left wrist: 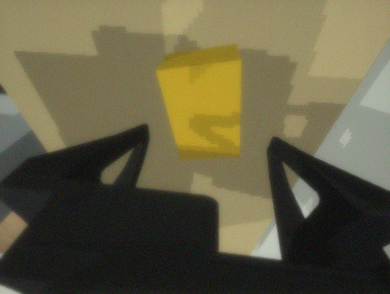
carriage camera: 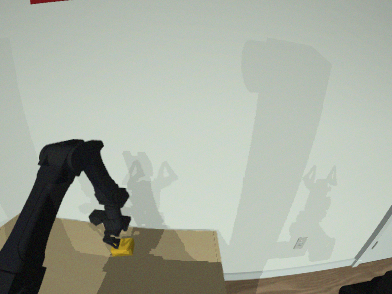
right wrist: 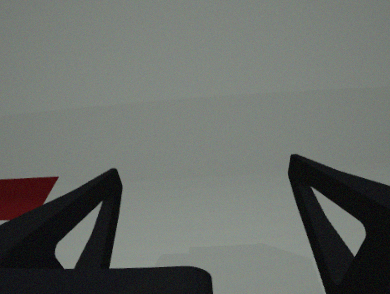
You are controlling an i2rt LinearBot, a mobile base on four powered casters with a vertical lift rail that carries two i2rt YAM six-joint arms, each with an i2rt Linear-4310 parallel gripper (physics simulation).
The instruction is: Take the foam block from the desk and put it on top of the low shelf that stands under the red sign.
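Frame: origin at the left arm's base, x left, y back, z up, level; centimetres.
Seen in the pictures: left gripper, between the fingertips: (left wrist: 208, 137) (carriage camera: 121, 239); right gripper, between the fingertips: (right wrist: 203, 171).
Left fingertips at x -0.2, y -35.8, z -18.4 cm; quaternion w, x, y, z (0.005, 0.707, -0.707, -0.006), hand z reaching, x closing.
Note:
Offsets run from my left fingertips to a thing's top centre. Level surfaces: height alone.
The yellow foam block {dx -0.2, dy +0.5, dz -2.5 cm} (carriage camera: 124, 247) (left wrist: 207, 100) rests on the tan top of the low shelf {dz -7.0 cm} (carriage camera: 190, 244) (left wrist: 280, 25), below the red sign (carriage camera: 47, 1) (right wrist: 22, 197). My left gripper (carriage camera: 116, 242) (left wrist: 208, 137) is open and empty. Its fingertips stand apart from the block, close to its near end in the left wrist view, with the block beyond the gap between them. My right gripper (right wrist: 203, 171) is open and empty, facing the wall. Only the lower edge of the sign shows in the carriage view.
The pale wall (carriage camera: 200, 100) (right wrist: 200, 60) rises behind the shelf and carries shadows of the arms. A wall outlet {dx -109.1, dy -19.5, dz -22.3 cm} (carriage camera: 300, 243) is low on the right. Wooden floor {dz -68.0 cm} (carriage camera: 305, 278) shows right of the shelf's right edge. A dark shape (carriage camera: 370, 285) is at the bottom right corner.

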